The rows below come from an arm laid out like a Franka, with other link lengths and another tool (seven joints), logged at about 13 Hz.
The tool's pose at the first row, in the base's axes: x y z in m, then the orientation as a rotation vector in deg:
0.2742, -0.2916, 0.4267, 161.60, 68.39, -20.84
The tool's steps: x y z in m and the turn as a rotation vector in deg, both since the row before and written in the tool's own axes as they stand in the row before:
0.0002, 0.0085, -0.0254, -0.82, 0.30, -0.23
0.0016, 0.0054, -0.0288, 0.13, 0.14, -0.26
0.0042, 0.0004, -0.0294, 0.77, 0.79, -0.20
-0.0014, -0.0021, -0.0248, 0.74, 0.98, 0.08
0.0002, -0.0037, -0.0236, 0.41, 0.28, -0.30
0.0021, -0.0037, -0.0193, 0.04, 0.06, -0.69
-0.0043, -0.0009, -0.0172, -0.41, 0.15, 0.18
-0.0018, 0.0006, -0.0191, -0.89, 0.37, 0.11
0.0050, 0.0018, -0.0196, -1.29, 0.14, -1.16
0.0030, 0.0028, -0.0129, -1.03, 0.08, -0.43
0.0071, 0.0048, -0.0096, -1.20, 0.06, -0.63
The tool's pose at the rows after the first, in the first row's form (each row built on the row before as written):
0.2853, -0.2938, 0.4510, 160.95, 68.65, -19.87
0.2954, -0.2921, 0.4785, 161.00, 69.08, -19.79
0.3038, -0.2851, 0.5061, 161.95, 69.65, -19.26
0.3058, -0.2815, 0.5307, 163.11, 69.84, -18.43
0.3075, -0.2763, 0.5540, 163.44, 70.41, -18.34
0.3097, -0.2703, 0.5727, 163.14, 71.44, -18.30
0.3093, -0.2711, 0.5904, 162.97, 71.12, -17.80
0.3118, -0.2709, 0.6094, 162.47, 70.84, -16.66
0.3195, -0.2664, 0.6276, 160.83, 72.27, -15.61
0.3253, -0.2645, 0.6397, 159.77, 72.67, -14.80
0.3347, -0.2611, 0.6478, 158.44, 73.30, -13.91

